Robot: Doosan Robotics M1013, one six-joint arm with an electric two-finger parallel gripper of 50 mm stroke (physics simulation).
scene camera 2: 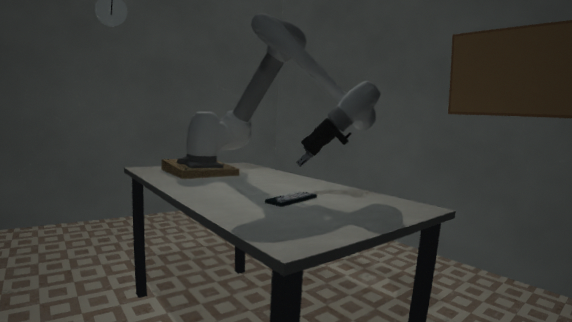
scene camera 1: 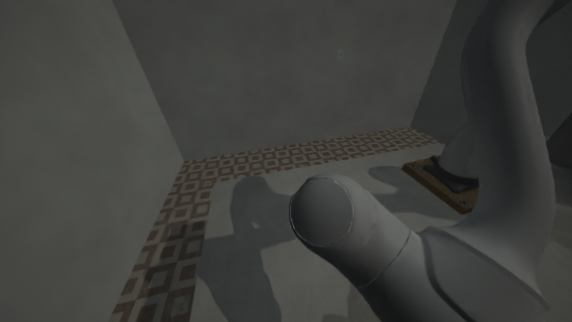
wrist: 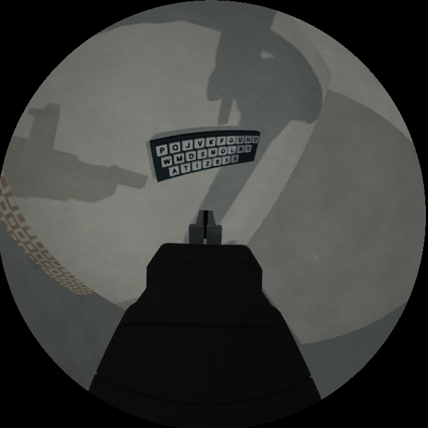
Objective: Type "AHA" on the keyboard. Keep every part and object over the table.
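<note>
The dark keyboard with white letter keys lies flat on the table. In the wrist view its rows read P Q J V K F G U H C, W M D S N O L R Y and A T I Z B X E. The A key is at the left end of the row nearest the gripper, and the H key is near the right end of the far row. My gripper is shut and empty, tilted, in the air above the table and apart from the keyboard. In scene camera 1 the arm hides the gripper and keyboard.
The pale table carries the arm's wooden base block. Broad shadows of the arm fall on the table top around the keyboard. A brown board and a round clock hang on the walls.
</note>
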